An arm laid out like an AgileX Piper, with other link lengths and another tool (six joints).
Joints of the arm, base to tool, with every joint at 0 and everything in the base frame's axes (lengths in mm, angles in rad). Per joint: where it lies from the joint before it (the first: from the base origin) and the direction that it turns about. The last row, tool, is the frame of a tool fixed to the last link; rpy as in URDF.
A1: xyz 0 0 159.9 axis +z
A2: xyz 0 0 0 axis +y
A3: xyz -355.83 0 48.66 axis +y
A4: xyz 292.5 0 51.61 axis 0.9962 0 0.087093
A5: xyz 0 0 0 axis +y
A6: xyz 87.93 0 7.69 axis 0.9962 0 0.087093
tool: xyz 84.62 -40 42.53 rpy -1.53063 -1.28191 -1.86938
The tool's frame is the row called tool.
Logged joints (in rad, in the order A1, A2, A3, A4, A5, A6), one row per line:
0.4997 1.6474 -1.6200 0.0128 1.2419 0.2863
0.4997 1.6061 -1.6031 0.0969 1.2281 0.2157
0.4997 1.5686 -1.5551 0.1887 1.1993 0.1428
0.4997 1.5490 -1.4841 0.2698 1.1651 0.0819
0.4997 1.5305 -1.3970 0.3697 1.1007 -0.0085
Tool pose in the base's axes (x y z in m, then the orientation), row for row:
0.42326 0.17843 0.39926 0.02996 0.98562 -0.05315 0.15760
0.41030 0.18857 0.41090 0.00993 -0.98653 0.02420 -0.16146
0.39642 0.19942 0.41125 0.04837 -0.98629 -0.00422 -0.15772
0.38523 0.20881 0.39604 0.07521 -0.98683 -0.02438 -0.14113
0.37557 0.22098 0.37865 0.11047 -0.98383 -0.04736 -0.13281
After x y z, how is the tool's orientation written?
As a quaternion, w x y z.
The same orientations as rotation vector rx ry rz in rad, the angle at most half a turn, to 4 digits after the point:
3.0387 -0.1639 0.4859
-3.0798 0.0755 -0.5041
-3.0066 -0.0129 -0.4808
-2.9600 -0.0731 -0.4233
-2.8907 -0.1392 -0.3902

